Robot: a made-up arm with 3 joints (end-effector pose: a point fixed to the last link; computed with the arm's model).
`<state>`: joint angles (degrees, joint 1 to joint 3).
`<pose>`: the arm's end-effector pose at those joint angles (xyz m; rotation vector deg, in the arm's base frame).
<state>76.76 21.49 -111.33</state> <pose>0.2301 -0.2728 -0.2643 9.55 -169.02 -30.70</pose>
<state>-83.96 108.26 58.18</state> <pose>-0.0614 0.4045 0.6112 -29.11 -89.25 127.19</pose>
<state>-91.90 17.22 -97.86</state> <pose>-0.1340 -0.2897 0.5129 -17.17 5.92 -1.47</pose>
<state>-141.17 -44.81 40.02</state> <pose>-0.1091 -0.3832 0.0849 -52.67 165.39 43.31</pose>
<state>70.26 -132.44 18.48</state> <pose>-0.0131 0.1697 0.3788 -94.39 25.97 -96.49</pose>
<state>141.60 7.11 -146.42</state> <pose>-0.1665 -0.3206 -0.2362 0.32 -71.88 -7.59</pose>
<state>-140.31 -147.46 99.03</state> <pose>0.0713 0.2661 -0.1490 -56.05 40.33 148.82</pose>
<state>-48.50 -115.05 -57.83</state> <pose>-0.2123 0.1099 -0.0008 92.15 5.96 -69.03</pose>
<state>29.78 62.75 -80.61</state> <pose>0.5581 -0.0257 -0.0847 -31.13 97.68 65.52</pose>
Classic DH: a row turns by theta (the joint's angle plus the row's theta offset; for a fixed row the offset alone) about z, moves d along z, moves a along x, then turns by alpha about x. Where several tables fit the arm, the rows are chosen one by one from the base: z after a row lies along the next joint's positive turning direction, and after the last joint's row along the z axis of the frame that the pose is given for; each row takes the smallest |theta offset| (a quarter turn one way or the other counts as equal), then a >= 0, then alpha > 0; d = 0 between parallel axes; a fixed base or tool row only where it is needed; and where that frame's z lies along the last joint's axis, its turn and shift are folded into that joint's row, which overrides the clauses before.
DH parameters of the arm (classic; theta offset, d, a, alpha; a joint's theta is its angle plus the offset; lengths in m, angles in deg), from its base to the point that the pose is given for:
base (fixed): 0 0.1175 0 -90
joint 1: 0 0.0571 0.1826 90
joint 2: 0 0.1308 0.1708 90
joint 3: 0 0.3955 0.0189 -90
tool (fixed): 0 -0.0642 0 0

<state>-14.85 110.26 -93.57</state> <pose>0.4701 0.2931 0.3621 -94.62 51.55 68.22</pose>
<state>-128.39 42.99 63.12</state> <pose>-0.4813 -0.0709 0.5340 33.60 157.41 -52.47</pose>
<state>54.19 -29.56 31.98</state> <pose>0.1751 -0.3959 0.0224 -20.32 21.71 -21.72</pose>
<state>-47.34 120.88 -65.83</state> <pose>0.2479 0.3630 0.5153 -101.18 11.05 66.76</pose>
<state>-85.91 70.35 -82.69</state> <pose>-0.0614 0.0273 0.7153 -70.01 -2.80 6.99</pose>
